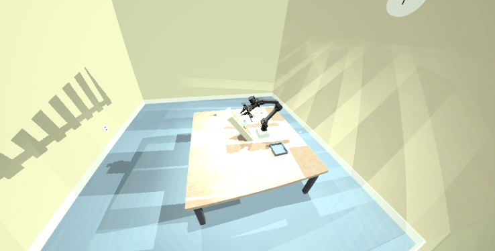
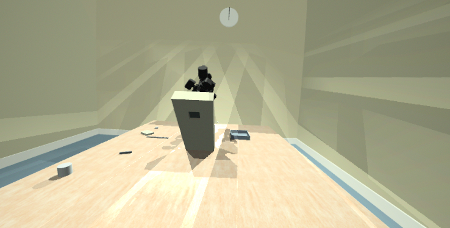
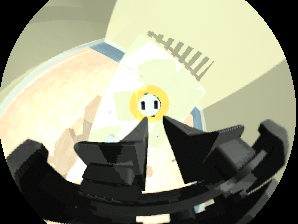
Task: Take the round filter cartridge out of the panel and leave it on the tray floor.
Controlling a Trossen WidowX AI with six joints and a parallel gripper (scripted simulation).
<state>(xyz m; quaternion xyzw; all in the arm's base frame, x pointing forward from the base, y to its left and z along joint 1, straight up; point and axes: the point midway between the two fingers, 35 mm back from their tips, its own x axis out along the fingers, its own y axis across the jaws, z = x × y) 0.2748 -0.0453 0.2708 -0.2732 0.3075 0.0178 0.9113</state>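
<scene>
My gripper tip is now 6 cm short of the round filter cartridge, 4 cm above it and 1 cm to the left of it. Also, from my gripper tip: flat block: 42 cm to the right, 40 cm behind, 32 cm below; tray: 34 cm to the left, 32 cm behind, 31 cm below; dark bar: 40 cm to the right, 32 cm below, 5 cm behind.
</scene>
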